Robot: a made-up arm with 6 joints.
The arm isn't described. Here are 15 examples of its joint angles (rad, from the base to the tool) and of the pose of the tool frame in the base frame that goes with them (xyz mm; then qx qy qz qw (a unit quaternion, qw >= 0)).
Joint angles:
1: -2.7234 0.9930 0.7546 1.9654 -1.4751 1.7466
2: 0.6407 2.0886 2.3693 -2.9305 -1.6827 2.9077
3: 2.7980 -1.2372 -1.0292 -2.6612 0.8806 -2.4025
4: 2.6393 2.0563 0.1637 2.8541 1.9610 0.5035
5: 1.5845 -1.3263 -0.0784 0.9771 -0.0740 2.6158
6: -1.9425 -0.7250 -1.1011 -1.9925 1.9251 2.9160
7: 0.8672 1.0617 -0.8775 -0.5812 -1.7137 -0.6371
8: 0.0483 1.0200 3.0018 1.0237 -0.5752 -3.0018
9: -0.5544 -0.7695 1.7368 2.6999 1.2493 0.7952
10: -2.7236 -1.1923 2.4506 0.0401 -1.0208 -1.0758
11: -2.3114 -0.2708 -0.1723 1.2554 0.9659 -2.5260
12: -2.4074 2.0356 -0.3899 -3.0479 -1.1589 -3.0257
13: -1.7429 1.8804 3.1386 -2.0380 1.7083 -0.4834
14: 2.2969 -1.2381 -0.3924 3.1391 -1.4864 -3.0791
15: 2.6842 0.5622 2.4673 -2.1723 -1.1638 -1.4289
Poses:
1: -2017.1 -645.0 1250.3 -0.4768 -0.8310 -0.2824 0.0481
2: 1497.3 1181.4 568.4 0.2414 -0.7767 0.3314 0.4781
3: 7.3 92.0 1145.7 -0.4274 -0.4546 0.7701 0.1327
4: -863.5 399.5 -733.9 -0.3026 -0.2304 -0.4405 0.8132
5: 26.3 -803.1 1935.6 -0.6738 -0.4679 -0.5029 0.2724
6: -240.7 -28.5 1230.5 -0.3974 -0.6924 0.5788 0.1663
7: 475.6 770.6 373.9 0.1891 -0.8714 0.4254 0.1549
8: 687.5 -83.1 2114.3 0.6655 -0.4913 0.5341 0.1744
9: -1138.1 823.9 2002.1 0.6672 -0.2206 0.4861 0.5195
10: 1681.6 756.2 548.7 -0.7893 -0.3140 -0.1087 0.5164
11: -409.4 -737.6 2037.1 0.3043 -0.4158 -0.4701 0.7166
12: -571.1 -544.3 -932.9 0.5353 0.2448 -0.7222 0.3632
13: -478.3 -1460.4 975.0 -0.1031 0.9808 -0.0797 0.1448
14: 467.2 -525.3 1872.6 0.8335 -0.3867 0.3471 0.1879
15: -278.3 -74.0 2371.2 0.3701 -0.4032 -0.4755 0.6887
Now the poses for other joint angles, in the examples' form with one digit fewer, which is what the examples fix.
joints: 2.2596 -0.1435 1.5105 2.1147 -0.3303 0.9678
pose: 248 -192 2813 -0.322 -0.514 -0.226 0.763
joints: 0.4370 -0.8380 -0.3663 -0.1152 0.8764 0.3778
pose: 23 -14 2134 0.043 -0.615 0.043 0.786
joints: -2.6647 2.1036 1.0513 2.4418 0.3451 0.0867
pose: -1615 -896 -974 -0.083 0.734 -0.138 0.660
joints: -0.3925 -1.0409 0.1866 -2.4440 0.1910 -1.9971
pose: -592 212 2238 -0.700 -0.137 -0.537 0.450
